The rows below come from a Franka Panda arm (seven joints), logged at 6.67 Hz.
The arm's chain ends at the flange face. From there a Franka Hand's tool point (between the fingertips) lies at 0.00 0.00 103.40 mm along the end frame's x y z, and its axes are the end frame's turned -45 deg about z.
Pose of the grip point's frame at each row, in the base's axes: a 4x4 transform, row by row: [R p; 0 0 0 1], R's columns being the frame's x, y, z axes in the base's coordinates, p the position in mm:
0.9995 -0.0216 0.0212 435.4; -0.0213 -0.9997 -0.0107 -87.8; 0.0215 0.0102 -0.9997 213.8; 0 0 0 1
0.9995 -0.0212 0.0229 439.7; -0.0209 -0.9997 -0.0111 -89.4; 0.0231 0.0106 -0.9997 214.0; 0 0 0 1
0.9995 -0.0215 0.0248 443.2; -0.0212 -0.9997 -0.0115 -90.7; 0.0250 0.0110 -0.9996 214.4; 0 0 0 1
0.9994 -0.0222 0.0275 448.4; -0.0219 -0.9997 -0.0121 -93.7; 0.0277 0.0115 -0.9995 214.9; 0 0 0 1
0.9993 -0.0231 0.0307 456.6; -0.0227 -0.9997 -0.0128 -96.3; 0.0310 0.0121 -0.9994 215.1; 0 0 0 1
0.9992 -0.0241 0.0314 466.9; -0.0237 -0.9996 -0.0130 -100.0; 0.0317 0.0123 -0.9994 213.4; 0 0 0 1
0.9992 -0.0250 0.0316 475.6; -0.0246 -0.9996 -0.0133 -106.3; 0.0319 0.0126 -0.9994 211.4; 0 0 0 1
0.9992 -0.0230 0.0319 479.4; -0.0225 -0.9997 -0.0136 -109.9; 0.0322 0.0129 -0.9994 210.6; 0 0 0 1
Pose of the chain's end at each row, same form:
0.6915 -0.7220 0.0212 433.2; -0.7220 -0.6918 -0.0107 -86.7; 0.0224 -0.0080 -0.9997 317.2; 0 0 0 1
0.6918 -0.7217 0.0229 437.3; -0.7217 -0.6921 -0.0111 -88.3; 0.0238 -0.0088 -0.9997 317.4; 0 0 0 1
0.6916 -0.7220 0.0248 440.6; -0.7219 -0.6919 -0.0115 -89.5; 0.0255 -0.0099 -0.9996 317.8; 0 0 0 1
0.6910 -0.7224 0.0275 445.6; -0.7224 -0.6914 -0.0121 -92.4; 0.0277 -0.0115 -0.9995 318.2; 0 0 0 1
0.6903 -0.7229 0.0307 453.4; -0.7229 -0.6908 -0.0128 -95.0; 0.0305 -0.0134 -0.9994 318.4; 0 0 0 1
0.6895 -0.7236 0.0314 463.7; -0.7236 -0.6901 -0.0130 -98.7; 0.0311 -0.0137 -0.9994 316.7; 0 0 0 1
0.6889 -0.7242 0.0316 472.3; -0.7242 -0.6894 -0.0133 -104.9; 0.0315 -0.0136 -0.9994 314.7; 0 0 0 1
0.6903 -0.7228 0.0319 476.1; -0.7228 -0.6910 -0.0136 -108.5; 0.0319 -0.0136 -0.9994 313.9; 0 0 0 1

